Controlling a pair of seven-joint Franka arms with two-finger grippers.
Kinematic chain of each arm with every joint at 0, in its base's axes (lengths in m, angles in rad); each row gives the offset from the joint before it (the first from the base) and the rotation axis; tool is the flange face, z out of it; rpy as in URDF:
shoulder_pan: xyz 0 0 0.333 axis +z
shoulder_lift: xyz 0 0 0 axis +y
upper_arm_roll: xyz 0 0 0.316 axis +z
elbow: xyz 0.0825 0 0 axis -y
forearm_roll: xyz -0.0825 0 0.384 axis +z
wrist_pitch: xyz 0 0 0 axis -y
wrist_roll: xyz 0.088 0 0 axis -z
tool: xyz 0 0 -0.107 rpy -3.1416 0 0
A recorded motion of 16 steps. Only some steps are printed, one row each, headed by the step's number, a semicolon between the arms.
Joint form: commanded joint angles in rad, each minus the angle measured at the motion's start. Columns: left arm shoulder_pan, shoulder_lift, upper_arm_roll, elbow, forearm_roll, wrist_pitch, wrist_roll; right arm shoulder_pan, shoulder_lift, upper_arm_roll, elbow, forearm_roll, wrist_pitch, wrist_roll.
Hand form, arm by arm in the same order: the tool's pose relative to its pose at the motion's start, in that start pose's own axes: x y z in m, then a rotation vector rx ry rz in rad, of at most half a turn. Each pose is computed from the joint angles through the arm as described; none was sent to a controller.
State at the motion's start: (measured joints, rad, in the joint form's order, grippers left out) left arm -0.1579 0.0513 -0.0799 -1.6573 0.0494 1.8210 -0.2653; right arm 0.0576 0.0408 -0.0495 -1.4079 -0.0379 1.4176 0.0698
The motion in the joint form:
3: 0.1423 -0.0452 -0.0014 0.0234 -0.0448 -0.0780 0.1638; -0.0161 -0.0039 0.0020 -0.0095 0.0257 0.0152 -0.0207
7: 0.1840 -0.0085 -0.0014 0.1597 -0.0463 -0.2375 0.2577; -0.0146 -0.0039 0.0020 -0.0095 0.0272 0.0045 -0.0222
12: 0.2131 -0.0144 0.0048 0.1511 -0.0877 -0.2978 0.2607; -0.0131 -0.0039 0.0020 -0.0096 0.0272 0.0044 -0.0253
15: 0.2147 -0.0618 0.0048 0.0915 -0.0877 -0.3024 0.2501; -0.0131 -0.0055 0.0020 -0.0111 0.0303 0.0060 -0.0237
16: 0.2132 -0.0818 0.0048 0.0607 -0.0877 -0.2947 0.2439; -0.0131 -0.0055 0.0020 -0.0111 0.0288 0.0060 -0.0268
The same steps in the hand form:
3: -0.0002 -0.0797 -0.0290 -0.0218 -0.0172 0.0130; 0.0009 0.0047 0.0012 0.0265 0.0077 -0.0105
7: 0.0036 -0.1048 -0.0578 -0.0200 -0.0765 0.0652; -0.0003 0.0037 0.0021 0.0274 -0.0030 -0.0138
12: -0.0045 -0.1203 -0.0525 -0.0566 -0.1406 0.0327; -0.0004 0.0029 0.0021 0.0274 -0.0032 -0.0184
15: -0.0202 -0.1207 -0.0523 -0.0518 -0.1577 0.0207; -0.0007 0.0026 0.0018 0.0306 -0.0017 -0.0173
16: -0.0263 -0.1197 -0.0501 -0.0497 -0.1610 0.0157; -0.0007 0.0028 0.0018 0.0291 -0.0015 -0.0201

